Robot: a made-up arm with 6 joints.
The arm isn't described. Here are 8 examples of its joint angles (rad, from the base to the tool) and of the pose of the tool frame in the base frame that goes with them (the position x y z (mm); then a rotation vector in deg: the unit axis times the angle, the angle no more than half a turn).
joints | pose
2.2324 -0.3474 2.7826 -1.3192 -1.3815 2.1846 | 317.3 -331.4 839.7 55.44 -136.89 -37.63
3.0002 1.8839 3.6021 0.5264 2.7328 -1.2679 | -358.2 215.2 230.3 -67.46 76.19 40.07
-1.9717 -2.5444 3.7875 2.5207 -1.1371 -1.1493 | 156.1 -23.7 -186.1 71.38 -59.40 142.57
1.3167 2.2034 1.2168 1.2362 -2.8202 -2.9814 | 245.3 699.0 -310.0 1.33 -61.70 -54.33
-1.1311 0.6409 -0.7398 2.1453 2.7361 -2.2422 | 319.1 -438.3 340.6 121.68 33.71 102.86
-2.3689 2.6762 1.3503 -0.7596 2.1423 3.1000 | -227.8 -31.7 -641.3 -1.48 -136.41 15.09
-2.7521 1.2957 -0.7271 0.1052 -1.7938 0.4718 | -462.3 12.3 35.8 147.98 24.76 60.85
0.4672 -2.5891 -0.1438 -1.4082 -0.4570 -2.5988 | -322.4 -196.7 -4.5 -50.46 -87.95 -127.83
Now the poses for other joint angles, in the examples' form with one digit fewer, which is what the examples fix.
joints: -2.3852 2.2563 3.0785 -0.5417 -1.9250 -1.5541
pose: -604 -349 -69 127.9 -64.4 -99.8
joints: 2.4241 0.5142 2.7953 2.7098 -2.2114 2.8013
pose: -135 -109 772 -109.7 24.1 81.5
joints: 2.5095 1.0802 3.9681 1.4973 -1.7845 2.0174
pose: -129 111 286 -35.4 -24.4 63.4
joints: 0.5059 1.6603 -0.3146 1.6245 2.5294 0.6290
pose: 527 304 -232 40.9 -37.4 86.1
